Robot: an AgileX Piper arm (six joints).
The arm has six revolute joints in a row. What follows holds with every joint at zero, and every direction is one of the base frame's.
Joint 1 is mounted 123 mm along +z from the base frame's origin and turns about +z.
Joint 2 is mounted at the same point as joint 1 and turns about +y.
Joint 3 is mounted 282.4 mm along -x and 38.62 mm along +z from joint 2 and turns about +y.
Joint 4 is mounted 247.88 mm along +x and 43.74 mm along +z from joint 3 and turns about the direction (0.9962, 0, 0.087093).
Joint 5 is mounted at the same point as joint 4 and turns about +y.
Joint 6 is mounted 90.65 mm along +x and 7.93 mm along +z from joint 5 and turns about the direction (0.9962, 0, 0.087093).
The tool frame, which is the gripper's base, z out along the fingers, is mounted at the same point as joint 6; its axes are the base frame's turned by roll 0, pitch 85.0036 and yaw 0 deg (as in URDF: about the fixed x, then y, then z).
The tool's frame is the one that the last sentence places.
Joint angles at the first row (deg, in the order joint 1, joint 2, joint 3, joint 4, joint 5, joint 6):
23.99 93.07 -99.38 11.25 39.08 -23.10
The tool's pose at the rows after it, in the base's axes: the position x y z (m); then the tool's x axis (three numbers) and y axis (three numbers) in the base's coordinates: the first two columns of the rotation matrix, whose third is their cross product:
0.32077, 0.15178, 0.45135, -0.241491, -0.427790, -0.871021, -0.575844, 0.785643, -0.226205
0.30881, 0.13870, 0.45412, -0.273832, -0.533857, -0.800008, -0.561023, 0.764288, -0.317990
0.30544, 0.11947, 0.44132, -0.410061, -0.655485, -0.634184, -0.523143, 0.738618, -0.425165
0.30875, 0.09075, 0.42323, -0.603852, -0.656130, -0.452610, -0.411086, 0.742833, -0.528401
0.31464, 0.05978, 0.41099, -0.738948, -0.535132, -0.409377, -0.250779, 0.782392, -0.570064
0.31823, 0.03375, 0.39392, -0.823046, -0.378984, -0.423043, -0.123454, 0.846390, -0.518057
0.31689, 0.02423, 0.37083, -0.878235, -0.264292, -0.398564, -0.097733, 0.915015, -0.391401
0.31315, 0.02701, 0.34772, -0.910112, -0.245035, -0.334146, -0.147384, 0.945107, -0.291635
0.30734, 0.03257, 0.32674, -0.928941, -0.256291, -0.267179, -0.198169, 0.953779, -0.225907
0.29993, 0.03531, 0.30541, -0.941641, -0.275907, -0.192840, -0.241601, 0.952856, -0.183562
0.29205, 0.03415, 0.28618, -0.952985, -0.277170, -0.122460, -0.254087, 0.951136, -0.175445
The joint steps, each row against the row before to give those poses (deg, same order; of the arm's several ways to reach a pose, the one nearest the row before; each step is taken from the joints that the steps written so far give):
0.00 -3.50 0.00 -3.30 1.97 0.00
0.00 -2.01 -0.01 -6.95 6.37 0.31
-0.11 -0.14 0.23 -11.77 10.62 2.51
-1.24 0.68 2.04 -13.96 9.14 6.56
-3.64 0.29 2.73 -7.78 2.78 8.13
-4.79 -0.01 3.35 0.44 0.00 6.70
-3.48 0.00 3.54 7.77 0.00 1.70
-1.20 0.10 3.79 7.13 0.00 -2.20
0.01 0.00 3.94 4.47 0.00 -1.99
0.00 0.00 4.30 2.69 0.00 -1.92
0.00 0.01 4.12 0.11 0.00 0.00

